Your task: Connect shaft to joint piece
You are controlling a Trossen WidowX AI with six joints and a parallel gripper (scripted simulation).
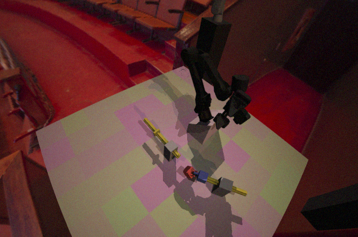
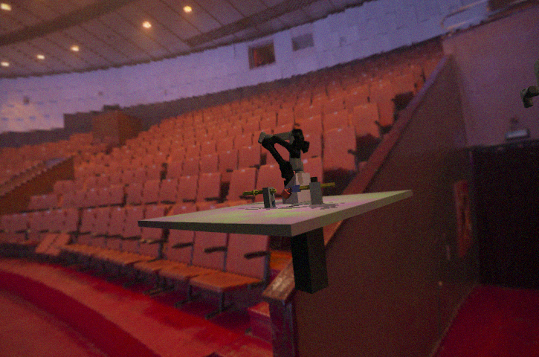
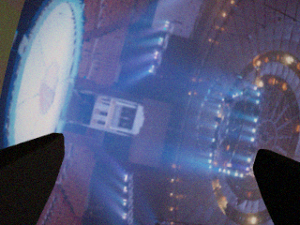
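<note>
My gripper tip is now 100 mm short of the red square joint piece, 20 mm to the right of it and 310 mm above it.
</note>
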